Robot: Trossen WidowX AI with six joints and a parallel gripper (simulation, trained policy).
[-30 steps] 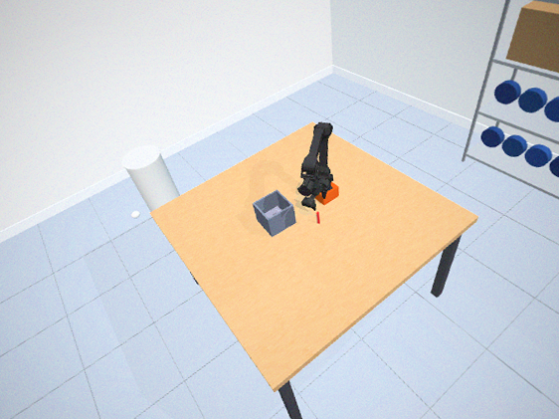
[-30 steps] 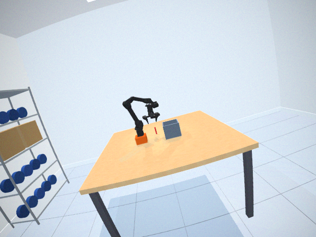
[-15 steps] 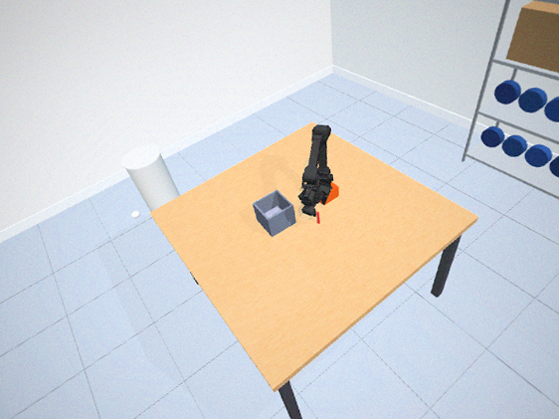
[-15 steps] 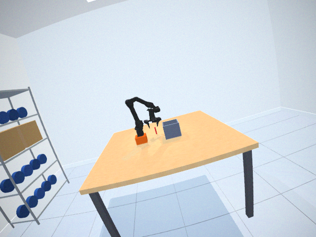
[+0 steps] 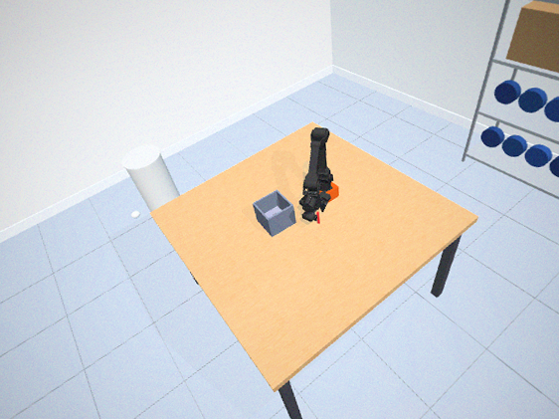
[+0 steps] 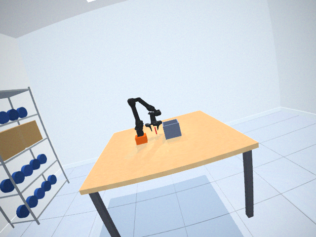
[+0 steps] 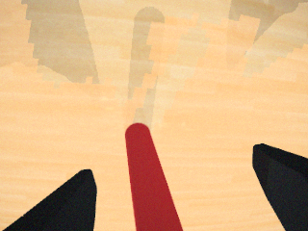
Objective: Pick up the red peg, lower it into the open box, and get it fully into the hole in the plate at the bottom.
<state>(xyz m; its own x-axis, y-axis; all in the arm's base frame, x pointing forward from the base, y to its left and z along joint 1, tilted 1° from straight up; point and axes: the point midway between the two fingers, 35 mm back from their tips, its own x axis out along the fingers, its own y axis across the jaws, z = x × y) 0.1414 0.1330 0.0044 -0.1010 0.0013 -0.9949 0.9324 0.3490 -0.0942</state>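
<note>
Now: the red peg 1 cm to the left of my gripper tip and 1 cm ahead of it.
</note>
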